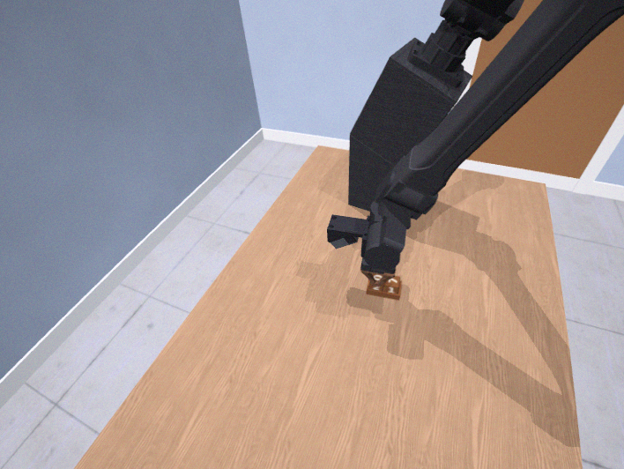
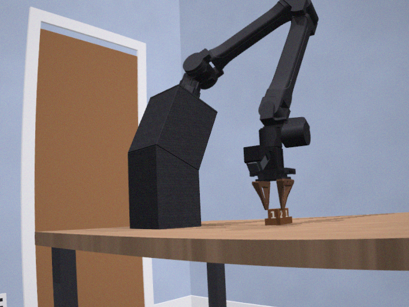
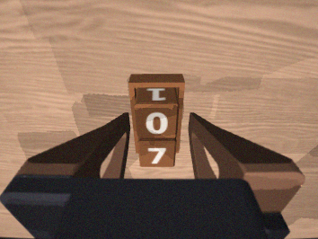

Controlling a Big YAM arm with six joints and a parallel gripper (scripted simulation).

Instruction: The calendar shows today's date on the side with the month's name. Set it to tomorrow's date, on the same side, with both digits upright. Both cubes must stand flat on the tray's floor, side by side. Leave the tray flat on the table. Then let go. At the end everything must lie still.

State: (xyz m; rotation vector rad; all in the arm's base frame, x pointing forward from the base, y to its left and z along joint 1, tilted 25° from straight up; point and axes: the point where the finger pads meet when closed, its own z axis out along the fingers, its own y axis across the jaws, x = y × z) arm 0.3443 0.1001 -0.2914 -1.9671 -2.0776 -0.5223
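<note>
The brown tray is 4 cm below my hand and 2 cm to the left of it.
</note>
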